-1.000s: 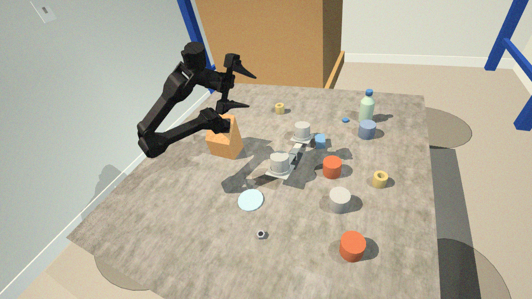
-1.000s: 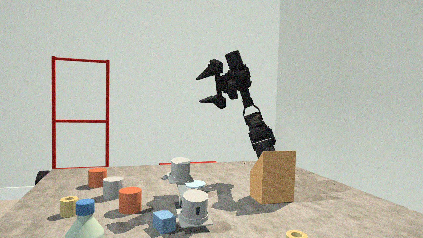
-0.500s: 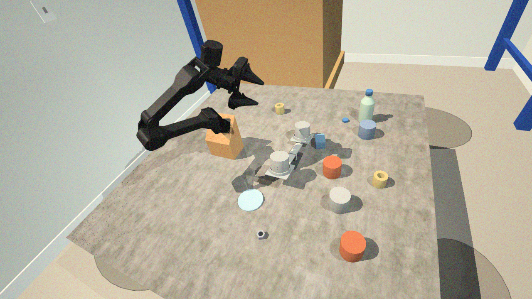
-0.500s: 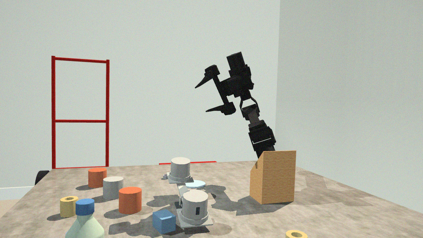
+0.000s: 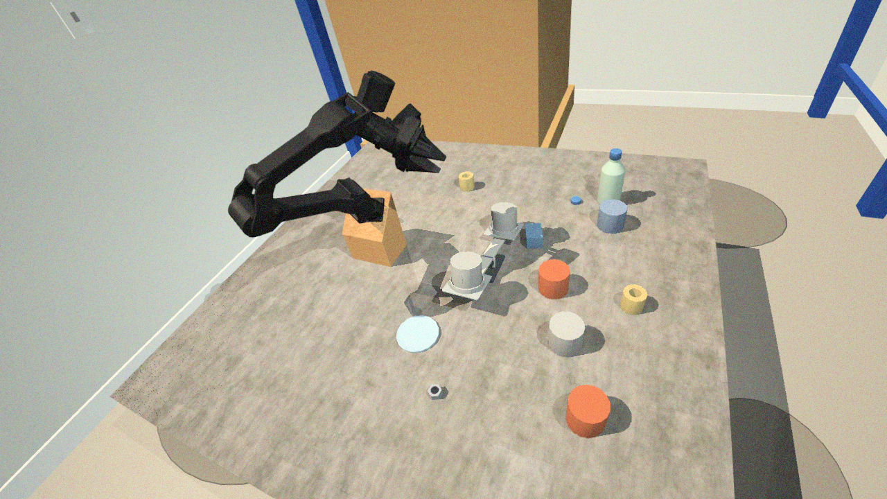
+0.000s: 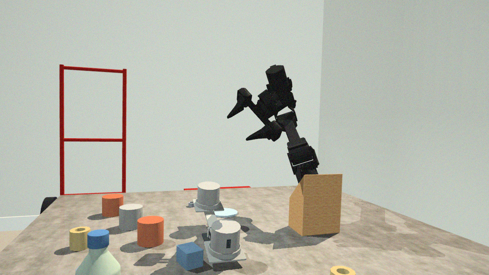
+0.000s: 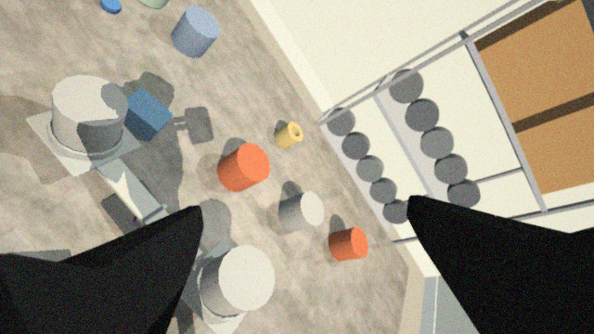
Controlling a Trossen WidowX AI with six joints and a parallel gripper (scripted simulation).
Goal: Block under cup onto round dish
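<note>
Now: gripper tip 280 mm above the mint-green block, 160 mm to the right of it and 80 mm short of it. Round my gripper tip: small nut: 350 mm to the right, 320 mm below, 50 mm ahead; then blue block: 300 mm below, 170 mm ahead, 140 mm to the left; then pale blue round dish: 320 mm below, 220 mm to the right, 40 mm behind.
</note>
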